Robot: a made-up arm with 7 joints.
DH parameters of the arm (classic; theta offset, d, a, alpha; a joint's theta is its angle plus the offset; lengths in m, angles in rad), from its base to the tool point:
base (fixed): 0.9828 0 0.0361 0
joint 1: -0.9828 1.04 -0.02 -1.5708
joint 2: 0 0 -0.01 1.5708
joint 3: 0 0.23 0.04 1.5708
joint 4: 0 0.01 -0.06 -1.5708
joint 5: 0 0.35 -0.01 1.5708
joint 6: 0 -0.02 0.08 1.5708
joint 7: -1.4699 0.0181 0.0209 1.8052
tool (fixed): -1.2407 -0.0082 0 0
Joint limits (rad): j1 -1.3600..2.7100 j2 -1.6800..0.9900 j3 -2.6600..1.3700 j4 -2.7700..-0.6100 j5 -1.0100..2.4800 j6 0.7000..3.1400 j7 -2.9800..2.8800
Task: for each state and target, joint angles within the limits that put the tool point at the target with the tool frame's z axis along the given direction. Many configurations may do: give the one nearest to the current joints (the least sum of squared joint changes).
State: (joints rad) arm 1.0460 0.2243 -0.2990 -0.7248 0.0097 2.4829 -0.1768
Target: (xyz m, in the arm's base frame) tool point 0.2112 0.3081 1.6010 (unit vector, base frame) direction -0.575 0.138 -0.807
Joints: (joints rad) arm 1.0964 0.2512 -0.1957 -0.7721 0.2952 2.6591 0.3177
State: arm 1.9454 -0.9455 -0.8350 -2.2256 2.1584 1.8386 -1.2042
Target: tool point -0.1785 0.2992 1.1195 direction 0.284 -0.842 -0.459
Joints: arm 2.5622 -0.3571 -0.2365 -2.4734 2.1286 1.7663 -1.2626
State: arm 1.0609 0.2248 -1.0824 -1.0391 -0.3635 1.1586 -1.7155
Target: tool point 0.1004 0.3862 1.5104 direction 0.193 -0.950 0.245
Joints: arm 1.7280 0.0951 -0.4368 -0.8898 -0.4387 1.2865 -0.9002
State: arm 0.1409 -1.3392 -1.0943 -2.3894 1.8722 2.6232 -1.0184
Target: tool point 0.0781 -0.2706 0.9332 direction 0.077 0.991 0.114
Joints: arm 0.1321 -1.1331 -1.5878 -2.6519 1.6373 2.6087 -1.3931
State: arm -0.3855 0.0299 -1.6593 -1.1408 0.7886 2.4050 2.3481
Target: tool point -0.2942 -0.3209 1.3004 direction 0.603 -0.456 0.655
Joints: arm -0.5116 0.0401 -1.6481 -1.8720 0.4578 2.8472 1.6969
